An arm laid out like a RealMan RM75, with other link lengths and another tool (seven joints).
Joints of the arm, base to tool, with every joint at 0 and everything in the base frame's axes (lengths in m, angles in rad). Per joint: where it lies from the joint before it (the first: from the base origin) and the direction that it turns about. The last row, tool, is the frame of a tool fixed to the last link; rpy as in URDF.
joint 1: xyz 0 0 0.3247 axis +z
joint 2: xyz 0 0 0 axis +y
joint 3: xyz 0 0 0.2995 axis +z
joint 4: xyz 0 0 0 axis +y
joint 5: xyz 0 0 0.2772 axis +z
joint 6: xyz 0 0 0 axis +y
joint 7: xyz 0 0 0.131 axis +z
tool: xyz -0.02 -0.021 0.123 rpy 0 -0.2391 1.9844
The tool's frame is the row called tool.
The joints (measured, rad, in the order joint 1, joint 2, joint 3, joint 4, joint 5, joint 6, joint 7), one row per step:
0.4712, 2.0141, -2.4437, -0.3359, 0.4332, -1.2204, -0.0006
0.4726, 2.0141, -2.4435, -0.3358, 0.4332, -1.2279, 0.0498
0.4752, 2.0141, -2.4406, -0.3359, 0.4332, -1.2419, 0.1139
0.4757, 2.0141, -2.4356, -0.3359, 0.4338, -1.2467, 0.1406
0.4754, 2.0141, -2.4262, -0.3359, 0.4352, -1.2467, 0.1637
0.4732, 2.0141, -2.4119, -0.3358, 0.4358, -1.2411, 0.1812
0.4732, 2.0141, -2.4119, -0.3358, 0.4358, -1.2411, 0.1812
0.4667, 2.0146, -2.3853, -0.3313, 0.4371, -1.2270, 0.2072
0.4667, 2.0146, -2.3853, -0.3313, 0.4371, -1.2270, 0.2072
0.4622, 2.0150, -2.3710, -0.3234, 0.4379, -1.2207, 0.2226
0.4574, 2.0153, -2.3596, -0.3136, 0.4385, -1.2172, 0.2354
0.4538, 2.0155, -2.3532, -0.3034, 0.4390, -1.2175, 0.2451
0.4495, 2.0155, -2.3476, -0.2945, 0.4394, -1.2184, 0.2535
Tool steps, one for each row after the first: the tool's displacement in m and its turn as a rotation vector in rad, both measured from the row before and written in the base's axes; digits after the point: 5 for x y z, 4 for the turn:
-0.00093, 0.00065, 0.00128, -0.0255, 0.0411, -0.0145
-0.00236, 0.00112, 0.00286, -0.0298, 0.0561, -0.0149
-0.00029, 0.00124, 0.00215, -0.0095, 0.0245, -0.0093
0.00118, 0.00239, 0.00280, -0.0047, 0.0213, -0.0145
0.00324, 0.00314, 0.00321, 0.0006, 0.0156, -0.0198
0.00000, 0.00000, 0.00000, 0.0000, 0.0000, 0.0000
0.00951, 0.00519, 0.00551, 0.0042, 0.0197, -0.0421
0.00000, 0.00000, 0.00000, 0.0000, 0.0000, 0.0000
0.00769, 0.00224, 0.00334, 0.0024, 0.0087, -0.0266
0.00792, 0.00115, 0.00302, 0.0024, 0.0057, -0.0236
0.00643, 0.00010, 0.00222, 0.0011, 0.0030, -0.0164
0.00610, -0.00036, 0.00211, 0.0013, 0.0028, -0.0150

